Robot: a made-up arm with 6 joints. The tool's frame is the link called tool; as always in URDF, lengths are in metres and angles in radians.
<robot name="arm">
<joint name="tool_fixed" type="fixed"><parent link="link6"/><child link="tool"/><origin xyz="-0.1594 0.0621 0.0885" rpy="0 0 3.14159"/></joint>
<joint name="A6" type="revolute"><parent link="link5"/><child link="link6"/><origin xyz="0.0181 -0.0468 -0.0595" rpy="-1.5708 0 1.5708"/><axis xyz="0 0 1"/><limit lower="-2.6" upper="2.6" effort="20" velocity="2.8"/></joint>
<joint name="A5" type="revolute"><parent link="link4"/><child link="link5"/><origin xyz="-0.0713 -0.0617 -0.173" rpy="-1.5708 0 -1.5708"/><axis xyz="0 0 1"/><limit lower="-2.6" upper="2.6" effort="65" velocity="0.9"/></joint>
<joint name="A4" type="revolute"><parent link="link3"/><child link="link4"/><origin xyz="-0.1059 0.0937 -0.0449" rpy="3.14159 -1.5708 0"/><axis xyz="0 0 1"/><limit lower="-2.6" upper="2.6" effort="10" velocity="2"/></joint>
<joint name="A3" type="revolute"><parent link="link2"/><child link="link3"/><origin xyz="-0.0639 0.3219 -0.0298" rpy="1.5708 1.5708 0"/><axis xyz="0 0 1"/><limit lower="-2.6" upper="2.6" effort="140" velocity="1.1"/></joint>
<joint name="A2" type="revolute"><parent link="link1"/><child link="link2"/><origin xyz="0.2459 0.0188 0.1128" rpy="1.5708 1.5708 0"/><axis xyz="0 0 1"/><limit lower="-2.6" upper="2.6" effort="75" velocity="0.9"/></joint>
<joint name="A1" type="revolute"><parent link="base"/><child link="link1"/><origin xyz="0 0 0.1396" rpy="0 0 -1.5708"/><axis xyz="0 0 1"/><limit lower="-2.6" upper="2.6" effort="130" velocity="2.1"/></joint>
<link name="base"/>
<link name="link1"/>
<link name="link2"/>
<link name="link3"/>
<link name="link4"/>
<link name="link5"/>
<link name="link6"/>
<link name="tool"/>
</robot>
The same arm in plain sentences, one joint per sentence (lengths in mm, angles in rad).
The arm has six revolute joints in a row. What follows holds with every joint at zero, and every direction is one of the base frame's. Joint 1 sits 139.6 mm along +z from the base frame's origin and rotates about +z, from -2.6 to 2.6 rad. Joint 2 sits 18.8 mm along +x and 245.9 mm along -y and 112.8 mm along +z from joint 1 and rotates about -x, from -2.6 to 2.6 rad. Joint 3 sits 29.8 mm along +x and 321.9 mm along -y and 63.9 mm along +z from joint 2 and rotates about +y, from -2.6 to 2.6 rad. Joint 4 sits 105.9 mm along -x and 44.9 mm along -y and 93.7 mm along -z from joint 3 and rotates about +x, from -2.6 to 2.6 rad. Joint 5 sits 173 mm along -x and 71.3 mm along -y and 61.7 mm along -z from joint 4 and rotates about +y, from -2.6 to 2.6 rad. Joint 6 sits 46.8 mm along +x and 59.5 mm along -y and 18.1 mm along -z from joint 5 and rotates about +z, from -2.6 to 2.6 rad. The tool frame, which is the frame that the pose is given for, sits 159.4 mm along +x and 62.1 mm along -y and 88.5 mm along +z from joint 6; its axes are the base frame's turned by roll 0, pitch 0 and yaw 0 rad (as in URDF: about the fixed x, then y, then z).
